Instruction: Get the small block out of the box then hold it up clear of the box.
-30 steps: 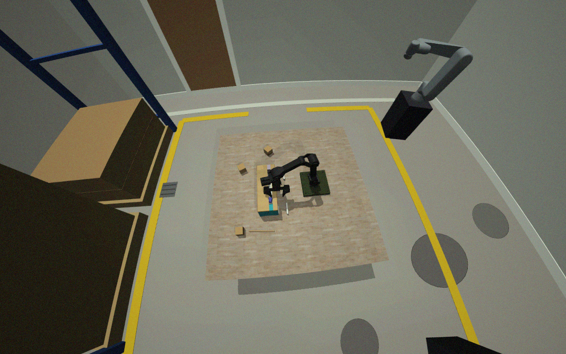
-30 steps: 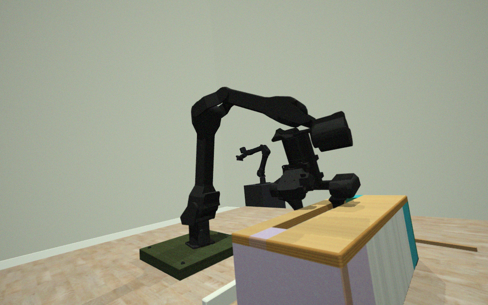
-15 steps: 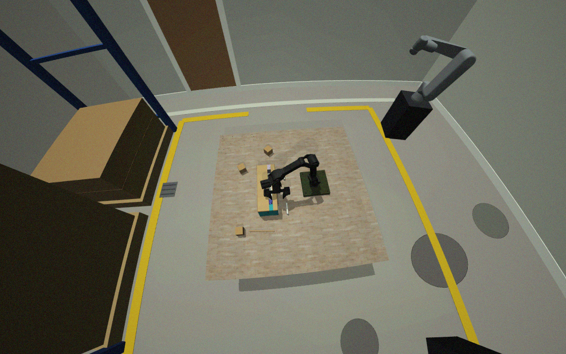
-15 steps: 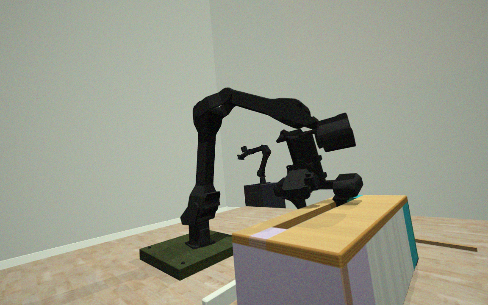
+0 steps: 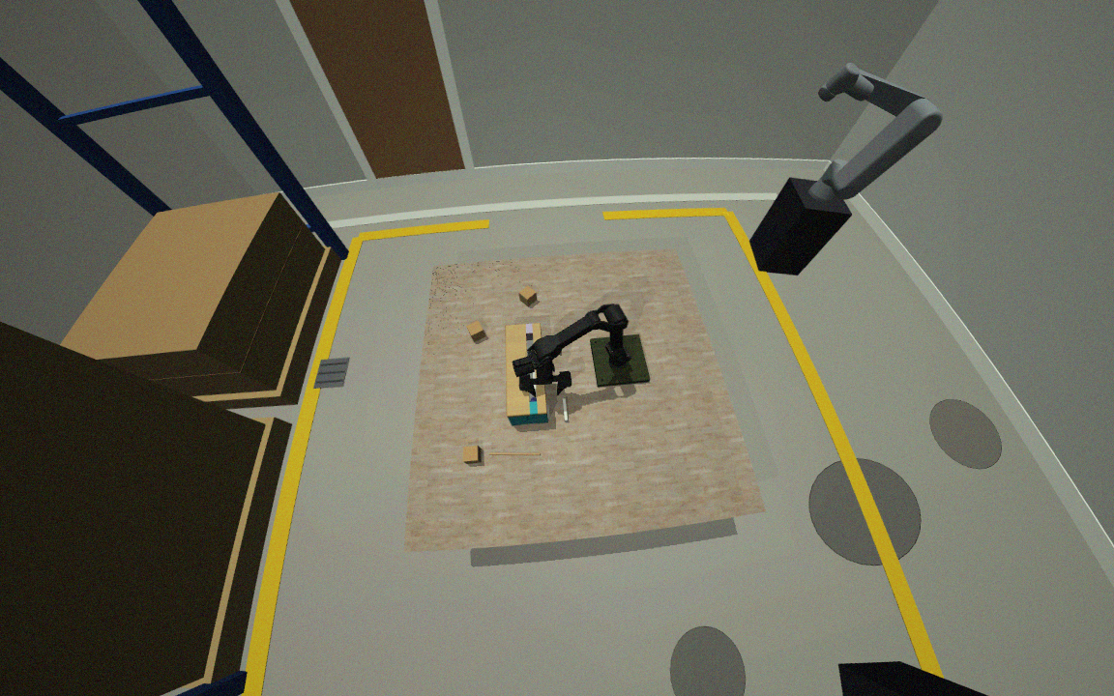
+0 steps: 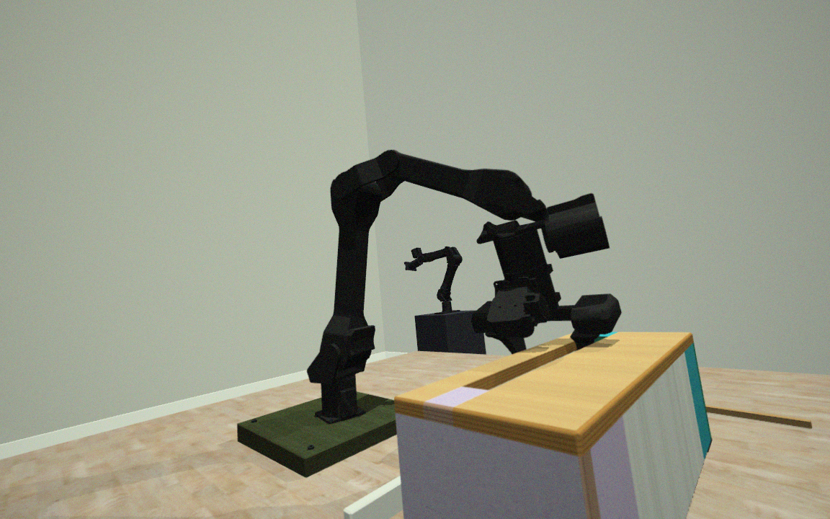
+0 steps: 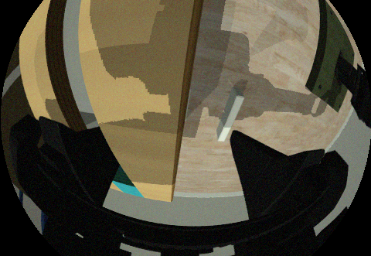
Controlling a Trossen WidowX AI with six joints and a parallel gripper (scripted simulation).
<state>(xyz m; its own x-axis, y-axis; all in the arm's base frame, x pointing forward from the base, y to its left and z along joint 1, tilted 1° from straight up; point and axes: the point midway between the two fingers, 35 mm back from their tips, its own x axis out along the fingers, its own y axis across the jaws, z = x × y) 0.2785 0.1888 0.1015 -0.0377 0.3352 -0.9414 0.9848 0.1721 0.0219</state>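
Now: gripper tip 40 mm to the right of the blue block, 30 mm short of it and 30 mm above it. From my gripper tip the other things lie so: clear-fronted box: 100 mm to the right, 50 mm ahead, 20 mm below; then thin wooden stick: 210 mm to the left, 100 mm ahead, 80 mm below.
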